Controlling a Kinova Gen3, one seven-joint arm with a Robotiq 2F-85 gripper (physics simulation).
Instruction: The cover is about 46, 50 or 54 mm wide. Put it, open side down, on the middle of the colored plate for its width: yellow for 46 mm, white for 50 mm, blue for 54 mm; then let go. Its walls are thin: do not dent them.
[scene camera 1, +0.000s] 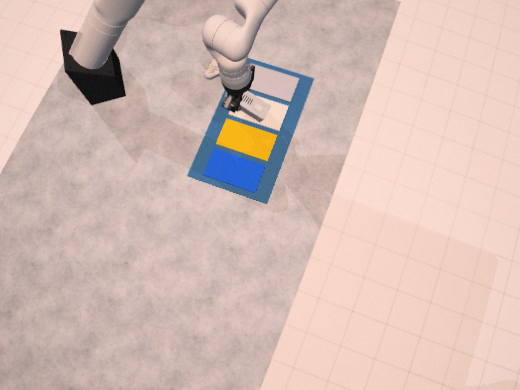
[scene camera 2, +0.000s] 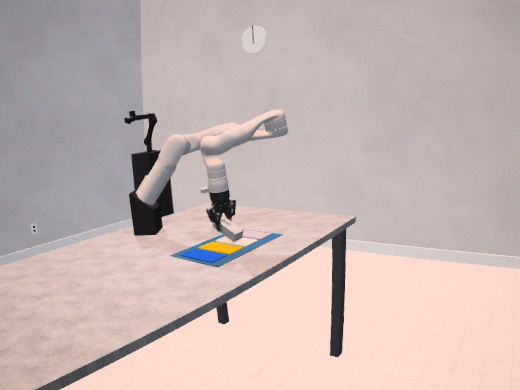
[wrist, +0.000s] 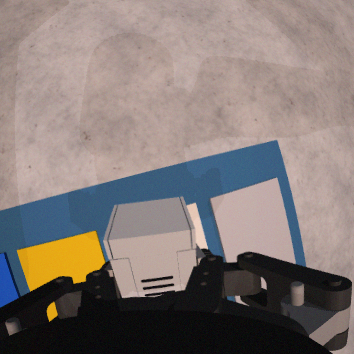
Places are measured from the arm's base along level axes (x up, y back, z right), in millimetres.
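Pixels of known places: gripper, between the fingertips: (scene camera 1: 241, 101) (scene camera 2: 224, 229) (wrist: 157, 261); arm's base, origin of its link: (scene camera 1: 88, 54) (scene camera 2: 145, 199).
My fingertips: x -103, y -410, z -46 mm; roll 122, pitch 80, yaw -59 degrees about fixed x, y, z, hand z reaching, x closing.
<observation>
Ahead of a thing's pixels: the offset from my fingertips to its middle. "spot": to the spot under its first point.
The light grey cover @(dx +8, dy -17, dz +3 mm) (scene camera 1: 258, 108) (scene camera 2: 231, 230) (wrist: 150, 250) has dark slots on its top. My gripper (scene camera 1: 239, 101) (scene camera 2: 222, 221) (wrist: 157, 261) is shut on it by its two long sides, near the slotted end. The cover is held above the board, its far end tilted down; its open side is hidden. In scene camera 1 it overlaps the white plate @(dx -42, dy -45, dz -8 mm) (scene camera 1: 276, 120) (scene camera 2: 249, 243) (wrist: 199, 222). The yellow plate @(dx -42, dy -43, dz +87 mm) (scene camera 1: 246, 140) (scene camera 2: 220, 247) (wrist: 62, 255) lies beside the white one, then the blue plate @(dx -42, dy -42, dz +182 mm) (scene camera 1: 234, 170) (scene camera 2: 204, 255) (wrist: 6, 280).
A pale grey plate @(spot: dx -40, dy -69, dz -102 mm) (scene camera 1: 277, 84) (scene camera 2: 256, 233) (wrist: 250, 215) lies on the other side of the white one. All the plates lie on a dark blue board @(dx -43, dy -44, dz +40 mm) (scene camera 1: 200, 165) (scene camera 2: 275, 235) (wrist: 145, 187) on the table. The arm's black base (scene camera 1: 95, 82) (scene camera 2: 146, 220) stands at the table's far left.
</observation>
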